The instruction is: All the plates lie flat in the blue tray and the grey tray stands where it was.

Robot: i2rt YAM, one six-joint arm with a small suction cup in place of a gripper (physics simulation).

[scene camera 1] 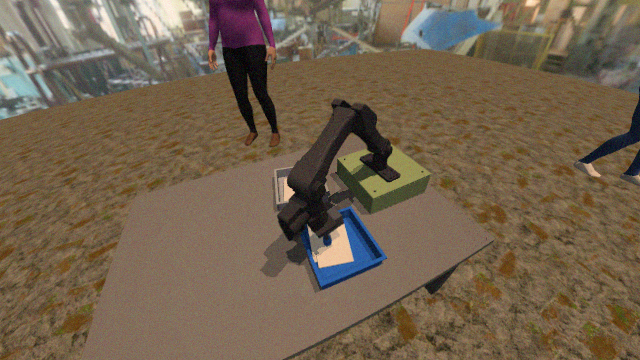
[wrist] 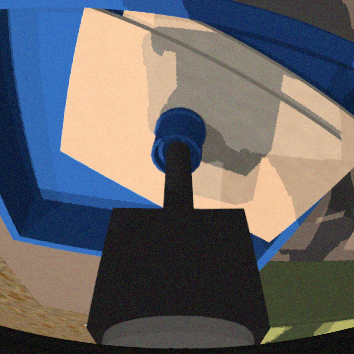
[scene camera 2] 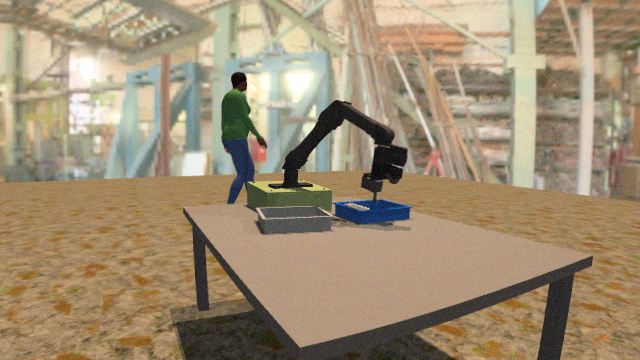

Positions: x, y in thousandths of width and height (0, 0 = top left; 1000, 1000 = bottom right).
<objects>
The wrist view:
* my suction cup: 516, 352
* blue tray: 174, 575
</objects>
